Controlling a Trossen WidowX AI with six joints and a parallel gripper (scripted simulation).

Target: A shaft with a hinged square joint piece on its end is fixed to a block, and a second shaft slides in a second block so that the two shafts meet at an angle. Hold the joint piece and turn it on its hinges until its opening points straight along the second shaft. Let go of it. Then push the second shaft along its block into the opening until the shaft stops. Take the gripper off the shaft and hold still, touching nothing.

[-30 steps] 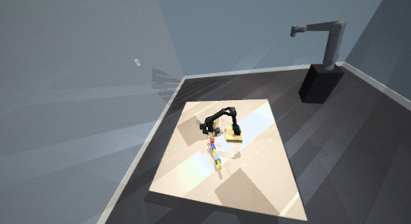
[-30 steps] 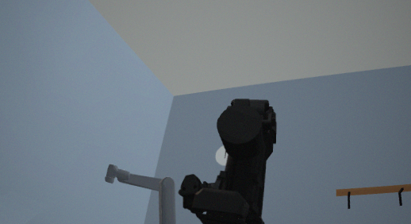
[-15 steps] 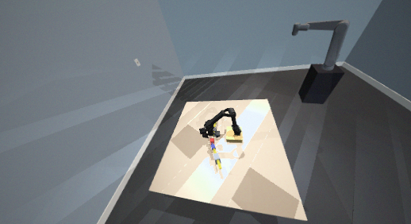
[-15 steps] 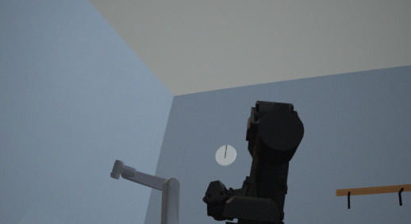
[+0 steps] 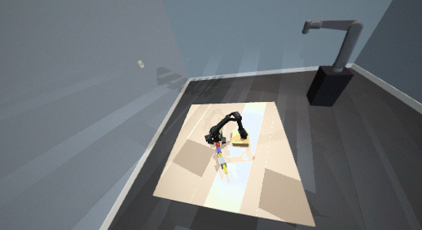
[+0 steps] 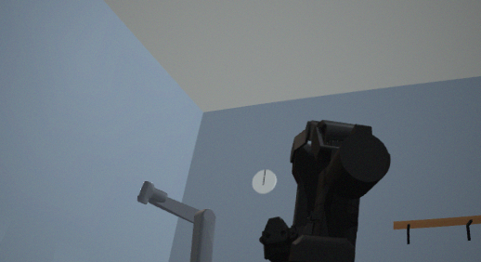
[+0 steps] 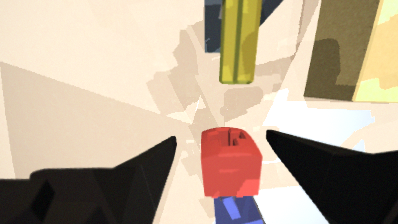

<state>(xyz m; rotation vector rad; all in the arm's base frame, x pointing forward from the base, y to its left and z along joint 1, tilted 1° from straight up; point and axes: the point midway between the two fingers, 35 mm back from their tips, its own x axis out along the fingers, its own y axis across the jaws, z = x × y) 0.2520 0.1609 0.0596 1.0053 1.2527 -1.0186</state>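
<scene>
My gripper tip is 1 cm past the red joint piece, 2 cm to the right of it and 2 cm below it.
</scene>
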